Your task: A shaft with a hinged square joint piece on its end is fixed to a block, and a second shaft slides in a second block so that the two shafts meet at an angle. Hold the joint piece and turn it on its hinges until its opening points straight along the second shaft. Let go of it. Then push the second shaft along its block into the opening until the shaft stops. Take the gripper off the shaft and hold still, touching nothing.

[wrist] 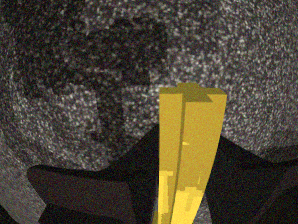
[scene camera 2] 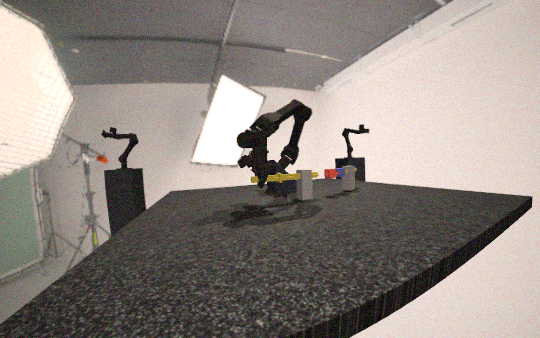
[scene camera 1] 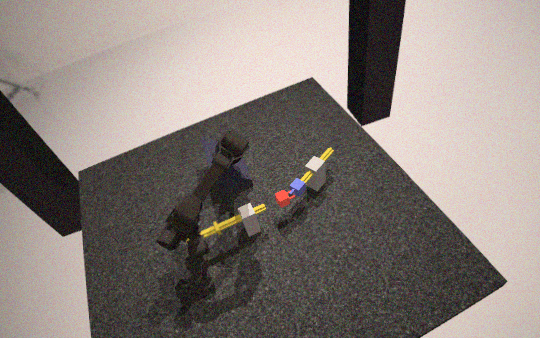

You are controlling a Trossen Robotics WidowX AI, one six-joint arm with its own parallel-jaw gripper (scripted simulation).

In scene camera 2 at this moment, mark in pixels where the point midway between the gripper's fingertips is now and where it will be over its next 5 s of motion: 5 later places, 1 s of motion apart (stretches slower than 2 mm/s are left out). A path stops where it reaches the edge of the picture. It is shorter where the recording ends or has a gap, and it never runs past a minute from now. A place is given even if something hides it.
My gripper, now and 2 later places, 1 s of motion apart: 260, 187; 269, 186; 278, 186
